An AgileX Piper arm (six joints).
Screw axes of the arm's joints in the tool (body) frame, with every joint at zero. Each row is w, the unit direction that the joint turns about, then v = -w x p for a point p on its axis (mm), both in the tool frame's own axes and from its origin. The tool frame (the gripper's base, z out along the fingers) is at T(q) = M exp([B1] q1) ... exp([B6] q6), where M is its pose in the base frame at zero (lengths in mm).
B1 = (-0.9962, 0, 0.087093, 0, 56.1, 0)
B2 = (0, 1, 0, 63.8, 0, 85)
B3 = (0, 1, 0, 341.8, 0, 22)
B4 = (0, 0, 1, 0, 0, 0)
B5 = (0, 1, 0, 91, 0, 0)
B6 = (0, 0, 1, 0, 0, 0)
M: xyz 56.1 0 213.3 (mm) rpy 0 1.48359 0 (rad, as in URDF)
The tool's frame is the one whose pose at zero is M.
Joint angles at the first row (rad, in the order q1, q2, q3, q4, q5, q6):
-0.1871 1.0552 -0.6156 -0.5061 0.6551 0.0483
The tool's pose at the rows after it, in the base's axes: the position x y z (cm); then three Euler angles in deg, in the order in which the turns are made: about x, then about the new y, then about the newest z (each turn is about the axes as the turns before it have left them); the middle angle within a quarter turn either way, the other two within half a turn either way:
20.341 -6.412 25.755 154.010 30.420 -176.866
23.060 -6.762 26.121 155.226 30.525 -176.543
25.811 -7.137 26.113 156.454 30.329 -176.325
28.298 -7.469 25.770 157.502 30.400 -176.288
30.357 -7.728 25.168 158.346 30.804 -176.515
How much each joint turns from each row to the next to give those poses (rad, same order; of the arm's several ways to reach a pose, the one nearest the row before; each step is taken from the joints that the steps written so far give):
0.0003 0.0872 -0.0790 0.0202 -0.0194 0.0038
0.0004 0.1022 -0.0912 0.0238 -0.0114 0.0003
0.0001 0.1037 -0.0899 0.0233 -0.0088 -0.0007
0.0000 0.0930 -0.0763 0.0177 -0.0162 -0.0006
0.0000 0.0774 -0.0569 0.0106 -0.0256 -0.0007

